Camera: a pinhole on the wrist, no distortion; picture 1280 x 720 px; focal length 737.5 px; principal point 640.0 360.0 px. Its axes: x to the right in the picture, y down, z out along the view. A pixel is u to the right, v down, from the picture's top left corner.
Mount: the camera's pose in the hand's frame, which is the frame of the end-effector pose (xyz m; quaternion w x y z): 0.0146 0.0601 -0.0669 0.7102 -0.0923 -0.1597 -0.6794
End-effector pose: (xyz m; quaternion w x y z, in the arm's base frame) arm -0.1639 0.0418 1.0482 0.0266 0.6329 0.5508 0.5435
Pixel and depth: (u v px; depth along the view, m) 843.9 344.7 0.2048
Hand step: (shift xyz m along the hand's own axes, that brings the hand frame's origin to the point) -0.0089 0.0782 0.1435
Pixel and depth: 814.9 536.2 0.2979
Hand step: 0.0570 0.1020 0.2417
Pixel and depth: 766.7 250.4 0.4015
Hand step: -0.0837 0.1318 0.3265
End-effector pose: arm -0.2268 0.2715 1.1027 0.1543 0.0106 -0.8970 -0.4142
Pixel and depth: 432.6 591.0 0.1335
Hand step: 0.0417 0.1442 0.0479
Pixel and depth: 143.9 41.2 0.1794
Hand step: -0.0838 0.2308 0.0511
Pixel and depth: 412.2 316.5 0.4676
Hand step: -0.0640 0.3563 0.3156
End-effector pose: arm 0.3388 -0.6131 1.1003 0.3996 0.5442 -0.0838 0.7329
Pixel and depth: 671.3 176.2 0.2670
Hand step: -0.0784 0.1385 0.1802
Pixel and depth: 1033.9 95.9 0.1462
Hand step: -0.0503 0.0348 0.0924
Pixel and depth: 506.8 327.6 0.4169
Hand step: -0.0478 0.2746 0.2935
